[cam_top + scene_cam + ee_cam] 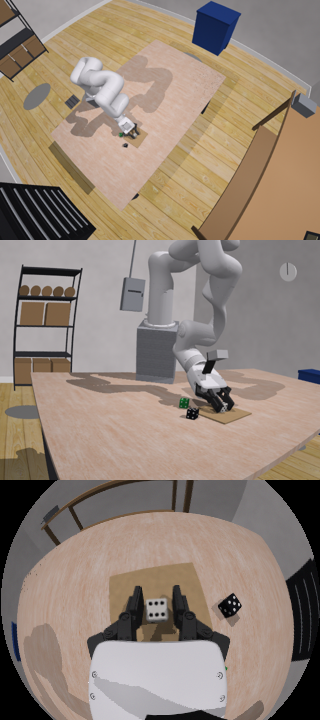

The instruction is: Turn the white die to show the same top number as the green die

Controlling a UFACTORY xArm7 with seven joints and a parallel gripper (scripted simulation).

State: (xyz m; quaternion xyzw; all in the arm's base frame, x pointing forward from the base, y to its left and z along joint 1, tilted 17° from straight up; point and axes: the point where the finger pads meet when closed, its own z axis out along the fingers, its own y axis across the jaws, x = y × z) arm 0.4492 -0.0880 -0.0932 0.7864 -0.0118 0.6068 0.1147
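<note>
The white die is 10 mm below my hand. From my hand the other things lie so: green die (100 mm behind, 60 mm to the right, 20 mm below); brown mat (30 mm below); black die (20 mm behind, 110 mm to the right, 20 mm below).
</note>
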